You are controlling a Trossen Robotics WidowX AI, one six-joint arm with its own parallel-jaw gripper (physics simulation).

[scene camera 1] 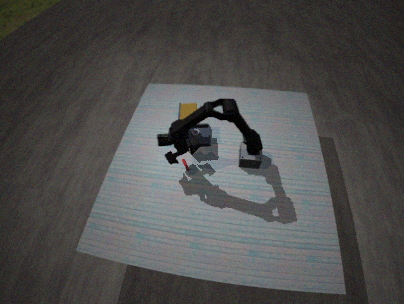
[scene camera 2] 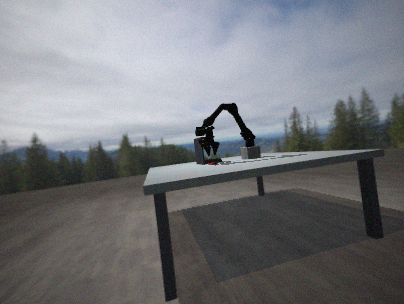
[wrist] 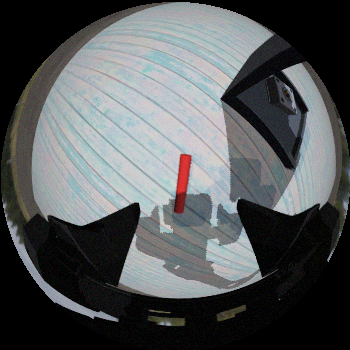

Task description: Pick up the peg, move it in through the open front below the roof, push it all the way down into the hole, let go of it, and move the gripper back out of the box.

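Places are measured from the arm's base along level axes (x ahead, y left, z up), in millimetres.
Pixels of known places: gripper, fingertip midpoint: (scene camera 1: 184, 158) (scene camera 2: 212, 155) (wrist: 189, 206); arm's base, link origin: (scene camera 1: 253, 149) (scene camera 2: 250, 146).
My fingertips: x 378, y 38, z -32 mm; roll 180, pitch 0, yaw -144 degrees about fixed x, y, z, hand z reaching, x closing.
Ahead of a thing's pixels: the offset from my fingertips to its top centre. "spot": to the spot under its first point.
The red peg @(3 mm ahead, 6 mm left, 52 mm down) (scene camera 1: 185, 164) (scene camera 2: 212, 163) (wrist: 183, 175) lies on its side on the table, outside the box. The dark box @(54 mm back, 204 mm right, 158 mm up) (scene camera 1: 202, 135) (scene camera 2: 199, 151) (wrist: 240, 75) stands beside it; in the wrist view it is at the upper right. Inside it is a square block @(46 mm back, 214 mm right, 25 mm down) (wrist: 275, 95) with a round hole @(spot: 50 mm back, 221 mm right, 32 mm down) (wrist: 287, 94). The hole shows empty. My gripper (scene camera 1: 182, 154) (scene camera 2: 211, 154) (wrist: 189, 206) is open and empty, pointing down above the table. In the wrist view the near end of the peg shows between the two fingertips, below them. The arm partly hides the box in scene camera 1.
The arm's grey base (scene camera 1: 250, 156) (scene camera 2: 251, 152) stands on the table (scene camera 1: 225, 240) (scene camera 2: 280, 167) to the right of the box in both scene views. A yellow panel @(spot: 23 mm back, 216 mm right, 158 mm up) (scene camera 1: 188, 110) shows behind the arm at the box. Shadows of the arm and gripper fall around the peg.
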